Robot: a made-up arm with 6 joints. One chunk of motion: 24 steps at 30 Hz.
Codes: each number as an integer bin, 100 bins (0 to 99) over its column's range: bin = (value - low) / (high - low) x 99, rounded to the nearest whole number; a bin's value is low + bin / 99 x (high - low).
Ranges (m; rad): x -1..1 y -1..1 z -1..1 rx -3.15..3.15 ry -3.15..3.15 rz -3.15..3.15
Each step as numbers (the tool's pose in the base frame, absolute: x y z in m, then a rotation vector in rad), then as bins.
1 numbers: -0.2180 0.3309 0.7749 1.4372 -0.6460 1.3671
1 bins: 39 66 88 72 39 71
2 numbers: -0.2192 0.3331 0.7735 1.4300 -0.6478 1.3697
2 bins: 39 66 88 72 39 71
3 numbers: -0.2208 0.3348 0.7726 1.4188 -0.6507 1.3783
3 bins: 39 66 88 72 39 71
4 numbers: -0.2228 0.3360 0.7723 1.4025 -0.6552 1.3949
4 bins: 38 66 88 72 39 71
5 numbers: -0.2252 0.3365 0.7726 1.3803 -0.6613 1.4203
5 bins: 38 66 88 71 39 72
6 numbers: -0.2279 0.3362 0.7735 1.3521 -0.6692 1.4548
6 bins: 38 66 88 71 39 72
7 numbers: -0.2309 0.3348 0.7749 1.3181 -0.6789 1.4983
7 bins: 38 66 88 70 39 73
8 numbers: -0.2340 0.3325 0.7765 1.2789 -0.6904 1.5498
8 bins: 38 66 88 70 39 74
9 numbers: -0.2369 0.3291 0.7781 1.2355 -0.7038 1.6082
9 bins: 38 66 88 69 38 75
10 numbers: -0.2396 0.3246 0.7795 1.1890 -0.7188 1.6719
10 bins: 38 66 88 68 38 76
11 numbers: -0.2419 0.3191 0.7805 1.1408 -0.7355 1.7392
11 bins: 38 65 88 67 38 77
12 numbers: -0.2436 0.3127 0.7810 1.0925 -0.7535 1.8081
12 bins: 37 65 88 67 38 78
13 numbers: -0.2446 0.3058 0.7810 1.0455 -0.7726 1.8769
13 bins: 37 65 88 66 37 79
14 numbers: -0.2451 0.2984 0.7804 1.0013 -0.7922 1.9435
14 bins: 37 64 88 65 37 80
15 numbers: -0.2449 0.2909 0.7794 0.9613 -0.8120 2.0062
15 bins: 37 64 88 65 37 81
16 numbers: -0.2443 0.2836 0.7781 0.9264 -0.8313 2.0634
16 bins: 37 64 88 64 36 82
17 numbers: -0.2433 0.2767 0.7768 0.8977 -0.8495 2.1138
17 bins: 37 63 88 64 36 83
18 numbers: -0.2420 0.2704 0.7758 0.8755 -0.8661 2.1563
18 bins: 38 63 88 63 36 83
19 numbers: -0.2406 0.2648 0.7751 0.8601 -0.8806 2.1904
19 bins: 38 63 88 63 36 84
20 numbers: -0.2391 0.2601 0.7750 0.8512 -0.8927 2.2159
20 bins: 38 62 88 63 35 84
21 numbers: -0.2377 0.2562 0.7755 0.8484 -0.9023 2.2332
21 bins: 38 62 88 63 35 85
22 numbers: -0.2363 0.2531 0.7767 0.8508 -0.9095 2.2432
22 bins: 38 62 88 63 35 85
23 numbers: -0.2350 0.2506 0.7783 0.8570 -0.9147 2.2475
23 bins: 38 62 88 63 35 85
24 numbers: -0.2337 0.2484 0.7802 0.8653 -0.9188 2.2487
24 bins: 38 62 88 63 35 85
